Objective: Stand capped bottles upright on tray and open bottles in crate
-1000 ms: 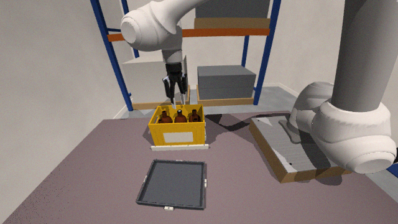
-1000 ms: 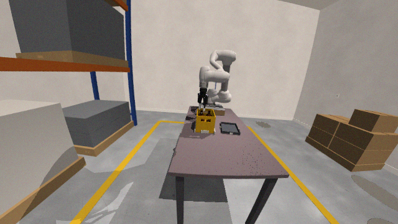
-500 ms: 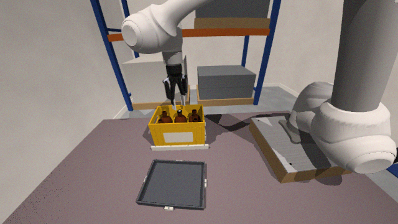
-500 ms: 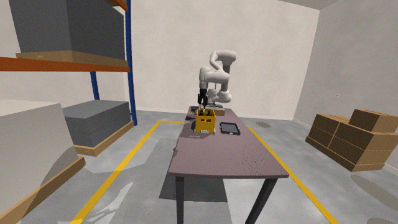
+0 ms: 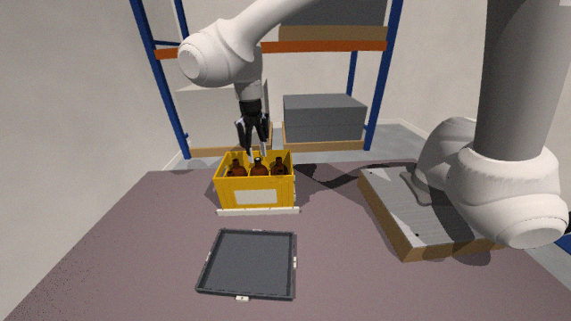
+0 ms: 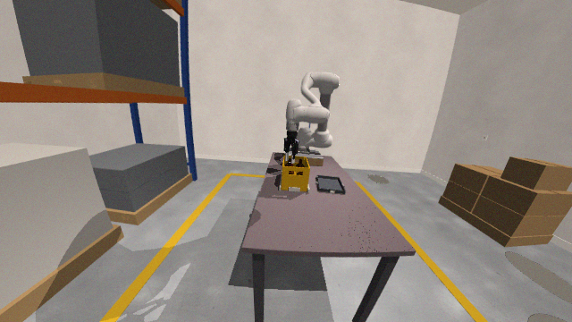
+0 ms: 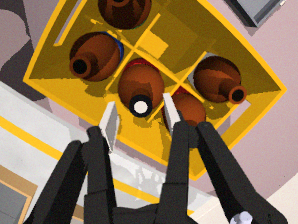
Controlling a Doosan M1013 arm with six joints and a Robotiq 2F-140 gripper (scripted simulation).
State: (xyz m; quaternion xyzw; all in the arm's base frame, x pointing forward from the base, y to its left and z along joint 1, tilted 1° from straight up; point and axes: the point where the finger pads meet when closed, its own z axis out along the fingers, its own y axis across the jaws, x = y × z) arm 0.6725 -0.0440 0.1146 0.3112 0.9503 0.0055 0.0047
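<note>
Right now the brown capped bottle is 110 mm below my hand. Also, from my hand: yellow crate 110 mm below, 40 mm to the left, 10 mm behind; then dark grey tray 320 mm to the left, 180 mm below, 50 mm behind.
</note>
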